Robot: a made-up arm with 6 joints.
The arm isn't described. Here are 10 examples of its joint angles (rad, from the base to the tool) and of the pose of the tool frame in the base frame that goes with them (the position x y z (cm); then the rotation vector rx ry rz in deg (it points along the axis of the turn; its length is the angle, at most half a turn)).
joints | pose
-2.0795 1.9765 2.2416 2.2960 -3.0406 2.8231 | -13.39 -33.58 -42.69 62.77 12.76 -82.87
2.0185 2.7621 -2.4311 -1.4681 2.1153 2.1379 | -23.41 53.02 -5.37 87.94 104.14 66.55
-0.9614 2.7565 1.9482 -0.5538 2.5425 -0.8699 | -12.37 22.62 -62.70 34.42 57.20 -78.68
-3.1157 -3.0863 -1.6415 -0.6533 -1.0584 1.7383 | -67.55 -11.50 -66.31 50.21 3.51 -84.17
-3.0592 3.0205 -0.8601 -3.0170 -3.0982 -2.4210 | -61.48 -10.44 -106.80 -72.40 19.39 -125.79
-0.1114 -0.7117 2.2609 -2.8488 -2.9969 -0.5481 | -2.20 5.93 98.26 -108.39 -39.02 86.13
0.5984 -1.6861 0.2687 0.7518 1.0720 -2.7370 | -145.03 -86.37 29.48 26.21 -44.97 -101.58
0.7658 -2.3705 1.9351 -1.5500 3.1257 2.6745 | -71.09 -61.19 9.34 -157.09 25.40 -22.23
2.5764 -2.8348 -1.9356 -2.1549 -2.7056 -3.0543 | -31.55 10.23 -67.23 111.67 1.34 48.21
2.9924 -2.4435 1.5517 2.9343 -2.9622 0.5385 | 107.28 -21.17 -11.16 -52.81 -107.47 18.58
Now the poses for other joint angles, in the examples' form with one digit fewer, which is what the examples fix.
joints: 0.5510 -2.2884 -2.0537 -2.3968 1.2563 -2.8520
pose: -3.8 -2.4 -60.5 39.2 43.8 42.8
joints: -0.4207 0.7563 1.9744 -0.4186 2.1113 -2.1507
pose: 80.3 -33.3 33.1 77.3 -53.8 -94.3
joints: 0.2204 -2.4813 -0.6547 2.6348 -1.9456 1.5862
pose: -65.8 -13.2 -119.0 63.7 -29.0 -41.7
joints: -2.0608 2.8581 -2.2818 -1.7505 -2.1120 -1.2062
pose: -19.1 -62.1 -15.8 138.5 15.2 71.9
